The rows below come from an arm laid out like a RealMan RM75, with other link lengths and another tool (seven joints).
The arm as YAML. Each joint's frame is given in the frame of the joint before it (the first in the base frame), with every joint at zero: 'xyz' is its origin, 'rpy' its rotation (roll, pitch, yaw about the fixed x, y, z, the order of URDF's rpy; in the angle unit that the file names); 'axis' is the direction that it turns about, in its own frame. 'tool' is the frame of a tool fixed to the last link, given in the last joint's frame.
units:
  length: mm
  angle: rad
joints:
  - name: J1
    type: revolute
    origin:
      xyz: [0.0, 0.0, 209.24]
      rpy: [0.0, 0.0, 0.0]
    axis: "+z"
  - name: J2
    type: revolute
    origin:
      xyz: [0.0, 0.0, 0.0]
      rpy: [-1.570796, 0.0, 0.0]
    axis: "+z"
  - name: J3
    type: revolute
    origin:
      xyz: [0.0, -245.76, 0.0]
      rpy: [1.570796, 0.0, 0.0]
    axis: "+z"
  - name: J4
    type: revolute
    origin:
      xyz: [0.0, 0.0, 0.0]
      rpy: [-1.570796, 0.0, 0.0]
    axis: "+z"
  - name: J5
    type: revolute
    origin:
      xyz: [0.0, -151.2, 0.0]
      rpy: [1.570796, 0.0, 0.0]
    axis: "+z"
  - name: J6
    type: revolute
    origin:
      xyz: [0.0, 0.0, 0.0]
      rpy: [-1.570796, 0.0, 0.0]
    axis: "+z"
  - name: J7
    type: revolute
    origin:
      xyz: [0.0, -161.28, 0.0]
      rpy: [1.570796, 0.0, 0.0]
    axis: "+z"
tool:
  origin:
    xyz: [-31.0, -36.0, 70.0]
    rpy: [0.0, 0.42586, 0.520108]
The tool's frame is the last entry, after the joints.
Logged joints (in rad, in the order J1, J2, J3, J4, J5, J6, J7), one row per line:
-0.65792, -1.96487, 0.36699, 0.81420, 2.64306, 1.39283, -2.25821
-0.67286, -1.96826, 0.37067, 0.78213, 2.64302, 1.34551, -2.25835
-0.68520, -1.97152, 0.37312, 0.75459, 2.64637, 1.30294, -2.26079
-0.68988, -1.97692, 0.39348, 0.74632, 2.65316, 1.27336, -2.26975
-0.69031, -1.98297, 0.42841, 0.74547, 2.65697, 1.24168, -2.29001
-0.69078, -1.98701, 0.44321, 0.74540, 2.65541, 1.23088, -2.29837
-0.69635, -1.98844, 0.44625, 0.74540, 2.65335, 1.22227, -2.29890
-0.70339, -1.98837, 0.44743, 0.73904, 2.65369, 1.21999, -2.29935
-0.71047, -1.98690, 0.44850, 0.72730, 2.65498, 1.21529, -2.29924
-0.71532, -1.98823, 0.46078, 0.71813, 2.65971, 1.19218, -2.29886
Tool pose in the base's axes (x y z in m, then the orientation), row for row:
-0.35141, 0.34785, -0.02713, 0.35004, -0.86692, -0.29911, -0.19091
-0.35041, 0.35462, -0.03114, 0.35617, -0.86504, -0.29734, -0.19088
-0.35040, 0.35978, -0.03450, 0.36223, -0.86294, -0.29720, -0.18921
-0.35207, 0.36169, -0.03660, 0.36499, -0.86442, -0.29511, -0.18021
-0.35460, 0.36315, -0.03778, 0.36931, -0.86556, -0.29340, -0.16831
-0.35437, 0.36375, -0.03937, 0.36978, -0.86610, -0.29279, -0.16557
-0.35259, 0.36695, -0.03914, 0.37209, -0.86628, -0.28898, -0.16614
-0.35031, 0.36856, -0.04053, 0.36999, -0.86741, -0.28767, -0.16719
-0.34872, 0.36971, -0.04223, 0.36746, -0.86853, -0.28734, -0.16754
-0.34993, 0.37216, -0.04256, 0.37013, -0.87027, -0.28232, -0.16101
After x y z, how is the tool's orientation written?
As a quaternion, w x y z.
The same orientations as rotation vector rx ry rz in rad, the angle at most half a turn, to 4 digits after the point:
-2.2455, -0.7748, -0.4945
-2.2341, -0.7679, -0.4930
-2.2222, -0.7653, -0.4872
-2.2231, -0.7590, -0.4635
-2.2215, -0.7530, -0.4320
-2.2223, -0.7513, -0.4248
-2.2204, -0.7407, -0.4258
-2.2255, -0.7381, -0.4290
-2.2310, -0.7381, -0.4304
-2.2327, -0.7243, -0.4131

